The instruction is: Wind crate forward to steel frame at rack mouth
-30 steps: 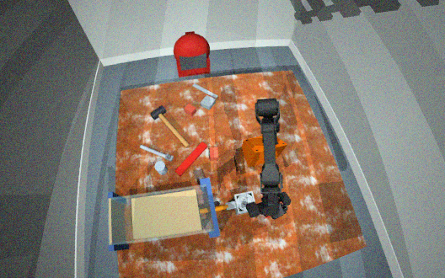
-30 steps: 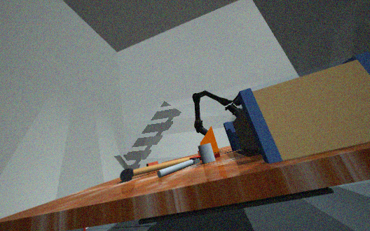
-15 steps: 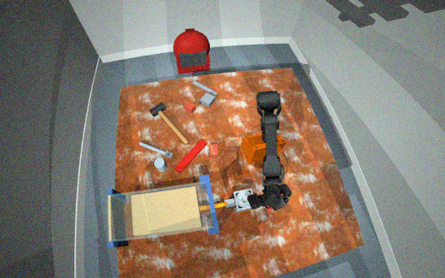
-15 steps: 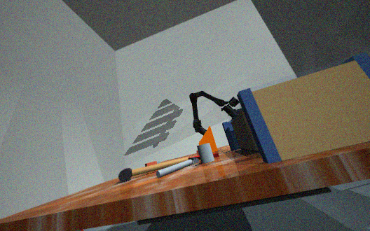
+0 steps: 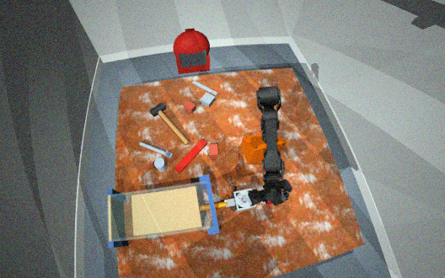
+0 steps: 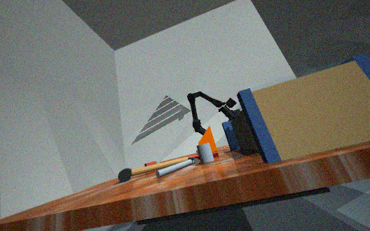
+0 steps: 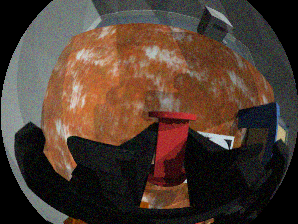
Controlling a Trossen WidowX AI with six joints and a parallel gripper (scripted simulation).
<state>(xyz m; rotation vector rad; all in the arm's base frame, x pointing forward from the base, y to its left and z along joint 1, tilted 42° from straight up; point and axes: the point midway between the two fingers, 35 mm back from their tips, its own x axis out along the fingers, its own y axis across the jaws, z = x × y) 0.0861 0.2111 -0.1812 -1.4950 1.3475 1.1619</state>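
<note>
The red-knobbed winch handle is 40 mm ahead of my gripper tip, 30 mm to the right of it and 30 mm below it. Also, from my gripper tip: red knob: 20 mm to the right; blue steel frame: 260 mm ahead, 50 mm to the right, 30 mm below; winch: 100 mm below, 80 mm ahead, 50 mm to the right.
</note>
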